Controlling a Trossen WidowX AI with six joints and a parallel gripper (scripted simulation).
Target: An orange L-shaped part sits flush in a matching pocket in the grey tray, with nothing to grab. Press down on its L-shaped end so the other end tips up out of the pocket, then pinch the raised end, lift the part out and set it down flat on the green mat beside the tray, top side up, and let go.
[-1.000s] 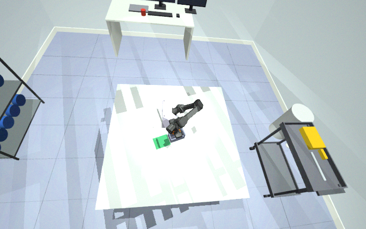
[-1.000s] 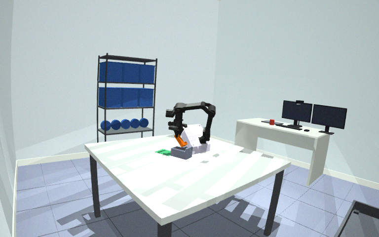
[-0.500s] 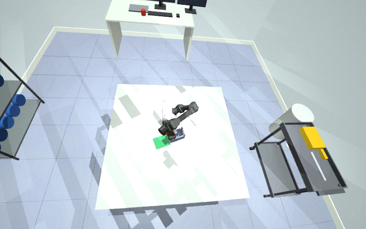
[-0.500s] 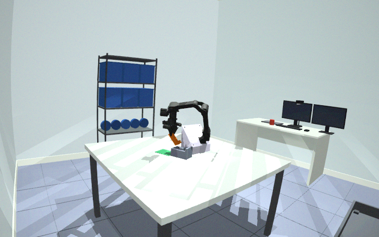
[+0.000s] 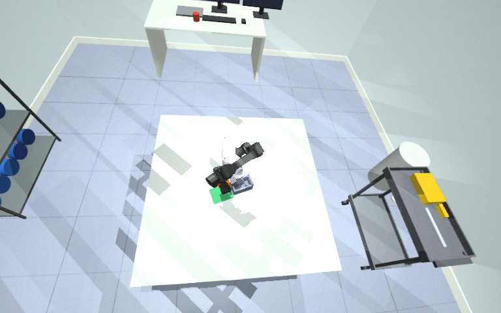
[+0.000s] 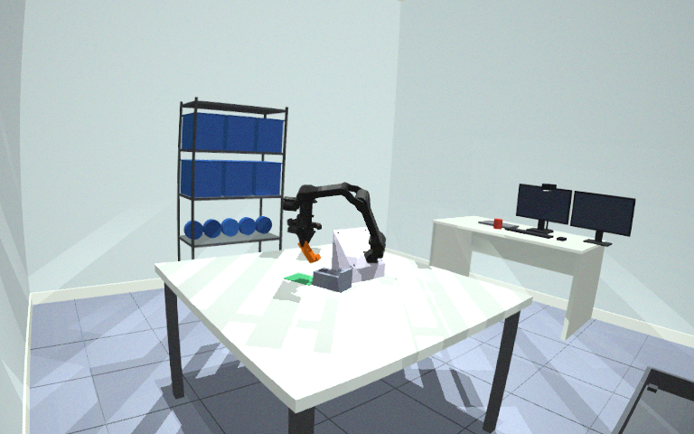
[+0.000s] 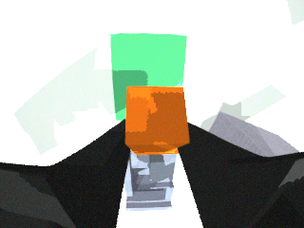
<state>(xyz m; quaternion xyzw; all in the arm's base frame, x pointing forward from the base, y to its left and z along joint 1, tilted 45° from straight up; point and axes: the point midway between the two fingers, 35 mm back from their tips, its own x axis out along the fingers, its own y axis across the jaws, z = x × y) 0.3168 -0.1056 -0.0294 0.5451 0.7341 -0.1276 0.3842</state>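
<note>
Now: gripper tip 17 cm above the green mat. The rest, counted from my gripper tip: orange L-shaped part: 3 cm behind, 2 cm to the left, 3 cm below.
</note>
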